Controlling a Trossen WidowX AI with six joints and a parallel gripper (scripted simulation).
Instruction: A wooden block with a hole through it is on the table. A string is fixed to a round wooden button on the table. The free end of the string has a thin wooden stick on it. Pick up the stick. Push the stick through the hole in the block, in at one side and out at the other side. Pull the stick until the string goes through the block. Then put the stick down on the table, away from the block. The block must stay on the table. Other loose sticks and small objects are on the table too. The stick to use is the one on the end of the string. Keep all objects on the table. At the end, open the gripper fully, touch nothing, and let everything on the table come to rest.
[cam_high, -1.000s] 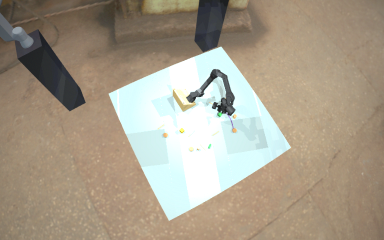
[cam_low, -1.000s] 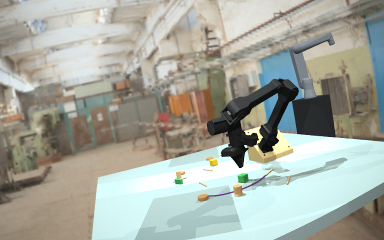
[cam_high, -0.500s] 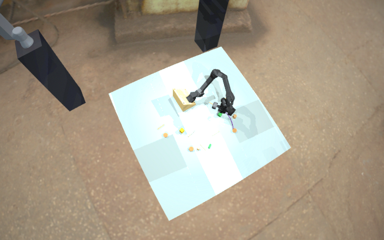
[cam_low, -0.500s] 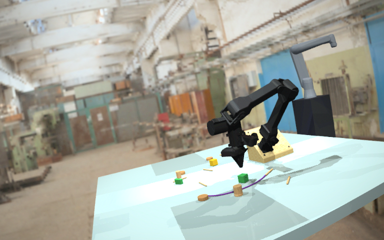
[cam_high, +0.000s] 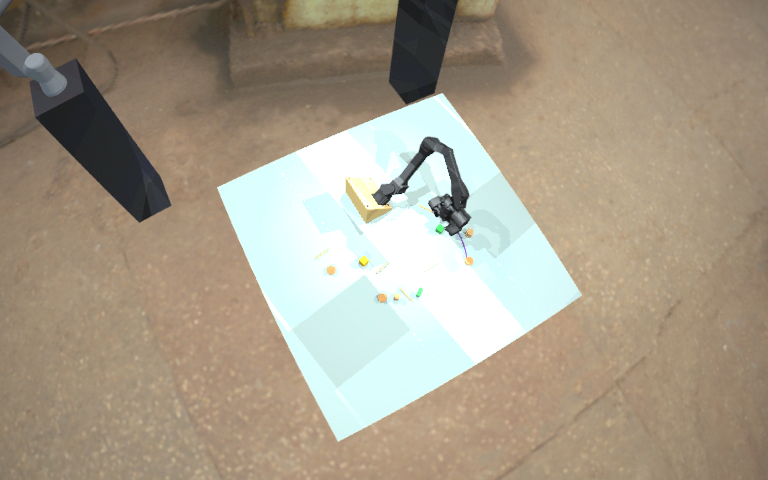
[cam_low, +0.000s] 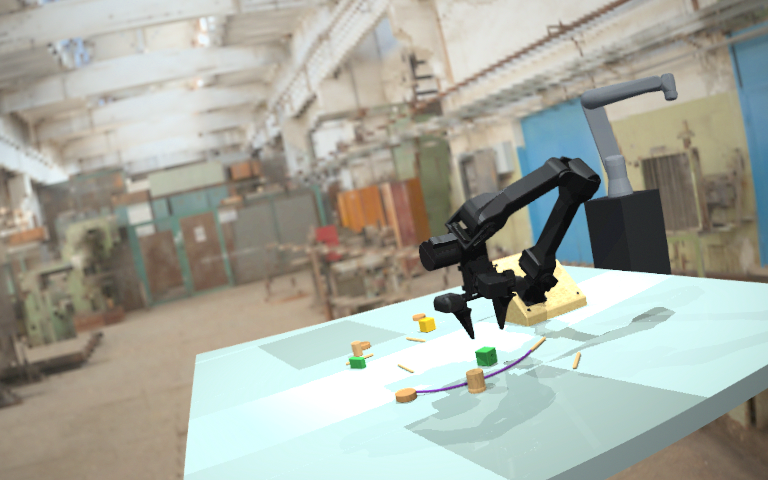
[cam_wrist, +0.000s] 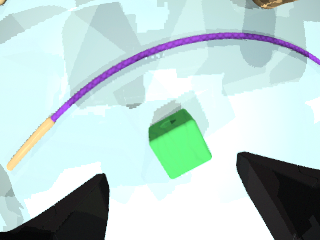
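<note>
Right now the green cube is 5 cm below my gripper tip and 1 cm ahead of it. The rest, counted from my gripper tip: thin wooden stick (10 cm behind, 6 cm below, 1 cm to the left); then round wooden button (20 cm ahead, 5 cm below, 3 cm to the left); then yellow cube (39 cm to the right, 4 cm below, 3 cm behind).
</note>
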